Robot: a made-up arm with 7 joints. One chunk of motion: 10 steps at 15 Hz.
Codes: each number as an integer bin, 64 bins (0 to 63) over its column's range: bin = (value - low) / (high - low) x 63, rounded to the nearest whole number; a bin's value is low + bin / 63 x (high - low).
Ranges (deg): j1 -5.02..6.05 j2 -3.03..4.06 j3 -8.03..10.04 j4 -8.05..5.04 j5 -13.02..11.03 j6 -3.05..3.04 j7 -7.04..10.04
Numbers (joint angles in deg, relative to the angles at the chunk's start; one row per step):
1: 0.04 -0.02 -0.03 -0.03 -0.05 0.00 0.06
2: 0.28 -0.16 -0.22 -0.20 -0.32 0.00 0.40
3: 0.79 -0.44 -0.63 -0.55 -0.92 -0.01 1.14
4: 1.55 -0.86 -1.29 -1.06 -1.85 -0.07 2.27
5: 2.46 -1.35 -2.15 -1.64 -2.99 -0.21 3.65
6: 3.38 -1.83 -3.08 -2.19 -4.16 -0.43 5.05
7: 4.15 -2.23 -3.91 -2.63 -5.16 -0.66 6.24
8: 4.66 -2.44 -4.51 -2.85 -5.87 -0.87 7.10
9: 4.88 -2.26 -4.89 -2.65 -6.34 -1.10 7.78
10: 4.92 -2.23 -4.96 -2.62 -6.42 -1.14 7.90
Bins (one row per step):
1: 29 27 28 39 34 32 26
2: 30 26 27 38 33 32 27
3: 33 23 26 36 32 31 30
4: 37 19 23 34 29 31 34
5: 43 15 21 31 26 29 39
6: 48 11 17 28 23 27 45
7: 52 7 14 26 21 25 49
8: 55 5 12 25 19 23 52
9: 56 7 11 26 17 20 55
10: 57 7 11 26 17 20 55

